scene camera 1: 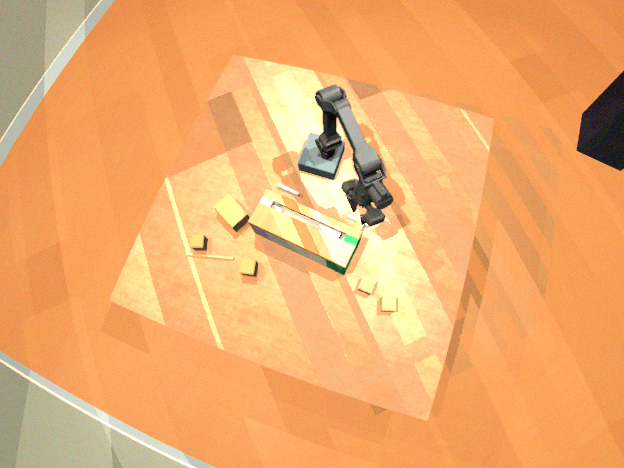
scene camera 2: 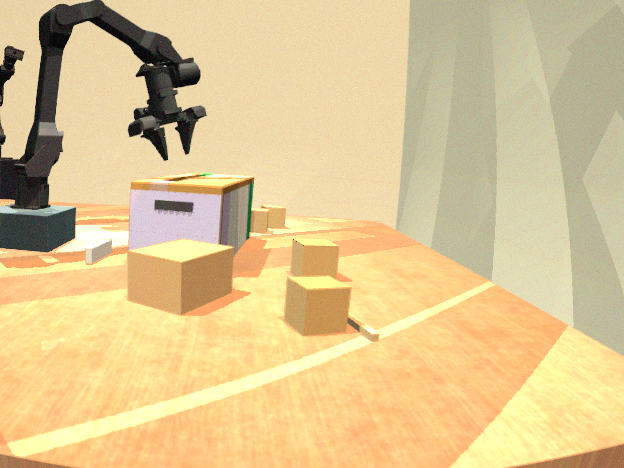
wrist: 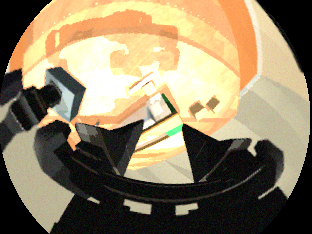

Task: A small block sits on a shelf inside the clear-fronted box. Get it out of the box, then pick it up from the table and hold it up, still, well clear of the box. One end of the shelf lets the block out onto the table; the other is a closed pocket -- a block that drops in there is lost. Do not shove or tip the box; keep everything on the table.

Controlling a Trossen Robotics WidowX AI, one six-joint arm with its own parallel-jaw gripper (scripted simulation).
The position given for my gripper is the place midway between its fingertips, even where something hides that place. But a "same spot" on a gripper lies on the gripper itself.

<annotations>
my gripper: scene camera 1 358, 217; scene camera 2; wrist
long box: scene camera 1 310, 233; scene camera 2; wrist
same spot on long box: [wrist: 162, 132] = [scene camera 2: 197, 174]
same spot on my gripper: [scene camera 2: 156, 135] = [wrist: 121, 154]
</annotations>
